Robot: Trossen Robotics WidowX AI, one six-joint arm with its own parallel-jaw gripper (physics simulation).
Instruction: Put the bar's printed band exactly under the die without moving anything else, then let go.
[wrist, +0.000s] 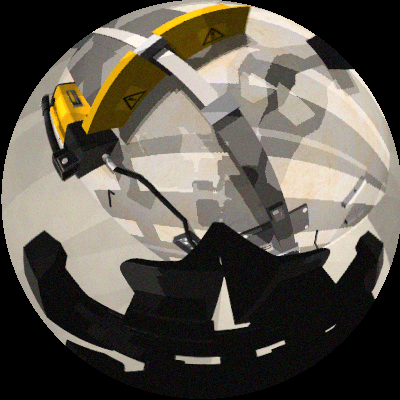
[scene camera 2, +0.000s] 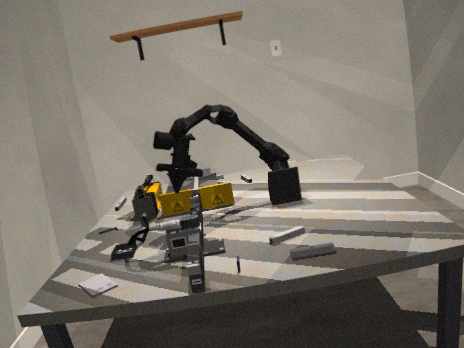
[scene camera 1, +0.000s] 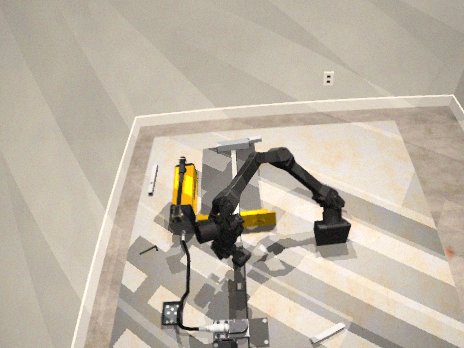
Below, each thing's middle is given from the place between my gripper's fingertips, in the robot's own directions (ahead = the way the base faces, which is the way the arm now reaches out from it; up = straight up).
I see my gripper 38 cm to the left of the yellow and black pump unit (scene camera 1: 183, 211), 14 cm short of it and 8 cm above it.
